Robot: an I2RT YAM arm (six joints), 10 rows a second.
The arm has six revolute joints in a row. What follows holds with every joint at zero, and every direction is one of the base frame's.
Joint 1 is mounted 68 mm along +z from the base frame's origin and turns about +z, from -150 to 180 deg.
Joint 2 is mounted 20 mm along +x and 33.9 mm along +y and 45.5 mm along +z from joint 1 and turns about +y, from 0 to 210 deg.
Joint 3 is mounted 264 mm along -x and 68.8 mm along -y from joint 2 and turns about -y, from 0 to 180 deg.
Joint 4 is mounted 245 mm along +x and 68.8 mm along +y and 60 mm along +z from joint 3 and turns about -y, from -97 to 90 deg.
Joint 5 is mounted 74 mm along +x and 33.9 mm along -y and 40.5 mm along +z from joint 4 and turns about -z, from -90 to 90 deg.
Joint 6 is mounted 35.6 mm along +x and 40.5 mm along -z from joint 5 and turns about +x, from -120 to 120 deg.
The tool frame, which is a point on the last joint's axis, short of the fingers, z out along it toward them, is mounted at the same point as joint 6; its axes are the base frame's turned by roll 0, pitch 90 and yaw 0 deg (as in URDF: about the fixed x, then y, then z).
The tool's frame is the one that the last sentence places.
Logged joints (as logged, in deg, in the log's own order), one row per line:
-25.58 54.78 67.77 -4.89 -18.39 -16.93
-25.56 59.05 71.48 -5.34 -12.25 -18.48
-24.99 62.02 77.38 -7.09 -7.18 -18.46
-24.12 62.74 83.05 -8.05 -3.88 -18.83
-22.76 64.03 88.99 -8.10 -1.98 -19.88
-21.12 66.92 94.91 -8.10 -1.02 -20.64
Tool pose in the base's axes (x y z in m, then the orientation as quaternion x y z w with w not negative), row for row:
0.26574 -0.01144 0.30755 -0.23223 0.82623 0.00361 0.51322
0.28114 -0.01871 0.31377 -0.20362 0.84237 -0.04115 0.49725
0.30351 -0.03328 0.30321 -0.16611 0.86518 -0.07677 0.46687
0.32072 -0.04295 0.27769 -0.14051 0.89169 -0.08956 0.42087
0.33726 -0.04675 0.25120 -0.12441 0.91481 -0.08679 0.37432
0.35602 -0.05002 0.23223 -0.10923 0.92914 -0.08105 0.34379
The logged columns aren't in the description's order. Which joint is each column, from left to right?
Columns, left to right: joint 6, joint 3, joint 2, joint 1, joint 5, joint 4.
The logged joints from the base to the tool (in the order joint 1, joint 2, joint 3, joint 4, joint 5, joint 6), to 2 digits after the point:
-4.89 67.77 54.78 -16.93 -18.39 -25.58
-5.34 71.48 59.05 -18.48 -12.25 -25.56
-7.09 77.38 62.02 -18.46 -7.18 -24.99
-8.05 83.05 62.74 -18.83 -3.88 -24.12
-8.10 88.99 64.03 -19.88 -1.98 -22.76
-8.10 94.91 66.92 -20.64 -1.02 -21.12

